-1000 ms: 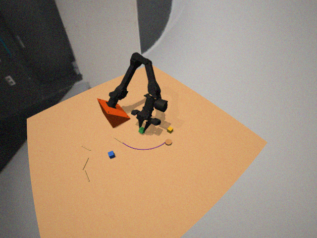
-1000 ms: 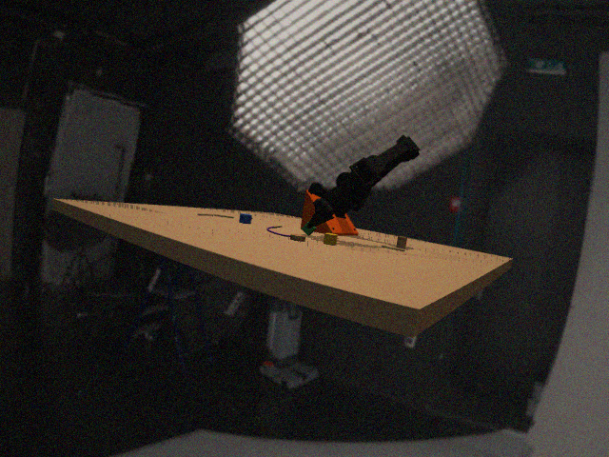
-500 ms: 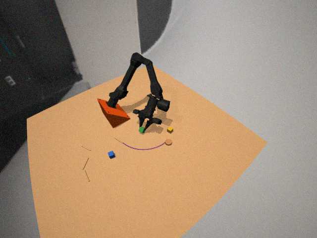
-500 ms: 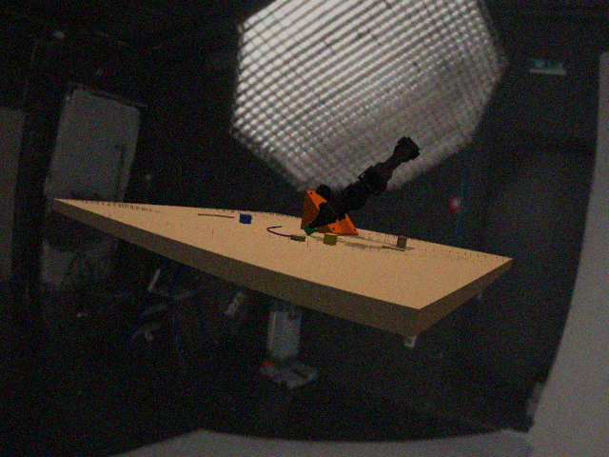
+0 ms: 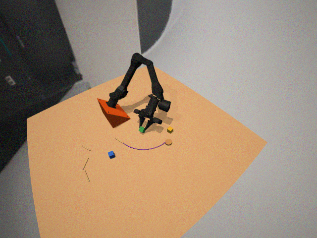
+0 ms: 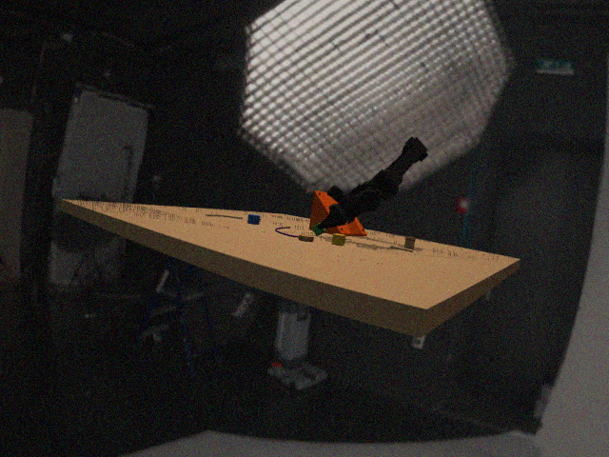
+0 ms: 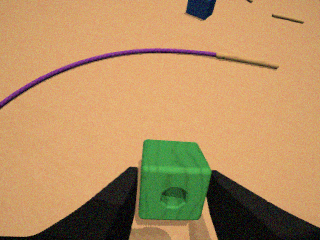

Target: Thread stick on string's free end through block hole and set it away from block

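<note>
Now: gripper tip right at the green cube. The rest, counted from my gripper tip: thin wooden stick 15 cm to the right, 2 cm below, 1 cm behind; yellow cube 14 cm to the left, 10 cm ahead, 1 cm below; round wooden button 16 cm ahead, 8 cm to the left, 2 cm below.
</note>
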